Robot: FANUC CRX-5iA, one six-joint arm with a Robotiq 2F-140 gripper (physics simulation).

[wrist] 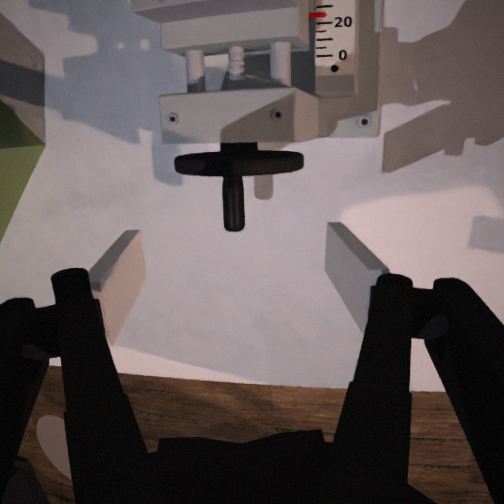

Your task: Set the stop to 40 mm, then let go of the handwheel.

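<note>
The black handwheel (pixel 239 163) sits edge-on under the grey stop fixture (pixel 239 115), with its black crank handle (pixel 233 202) pointing toward me. A threaded screw and two guide rods rise into a grey carriage block (pixel 235 30). A scale (pixel 336 37) at the upper right shows marks 0 and 20; a red pointer (pixel 317 15) sits a little above the 20 mark. My gripper (pixel 235 270) is open and empty, its grey finger pads spread wide on either side, well short of the handle.
A green and grey block (pixel 17 145) stands at the left edge. Grey wall shapes and shadows lie at the upper right. A wooden surface (pixel 250 410) shows low in the view behind my gripper's black links.
</note>
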